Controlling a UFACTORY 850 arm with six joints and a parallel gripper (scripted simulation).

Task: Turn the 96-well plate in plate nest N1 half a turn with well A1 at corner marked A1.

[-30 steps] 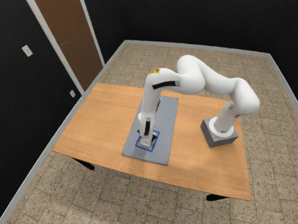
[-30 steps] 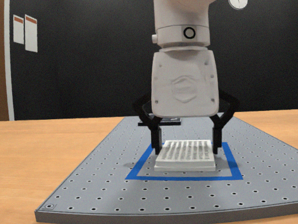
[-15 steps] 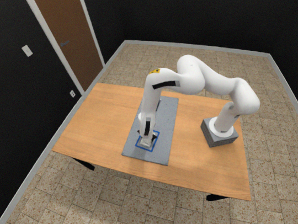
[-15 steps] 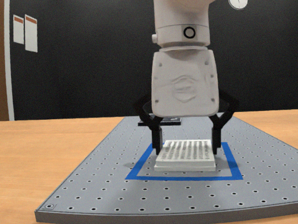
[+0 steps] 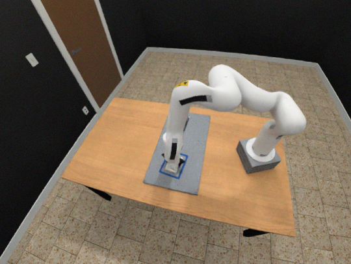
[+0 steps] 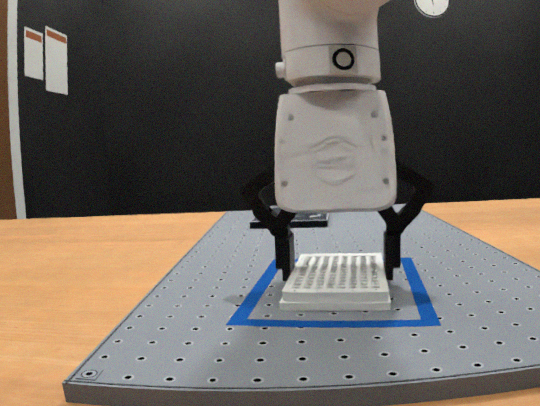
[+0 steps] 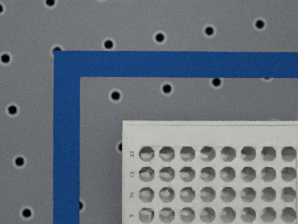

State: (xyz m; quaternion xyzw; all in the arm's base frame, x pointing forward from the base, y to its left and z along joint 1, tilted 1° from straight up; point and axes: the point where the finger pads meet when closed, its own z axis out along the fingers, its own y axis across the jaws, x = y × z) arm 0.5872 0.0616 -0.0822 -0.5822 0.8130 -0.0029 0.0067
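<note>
Now: hand 10 mm above the white 96-well plate. The rest, counted from my hand: plate nest N1: 30 mm behind, 380 mm to the right, 10 mm below.
</note>
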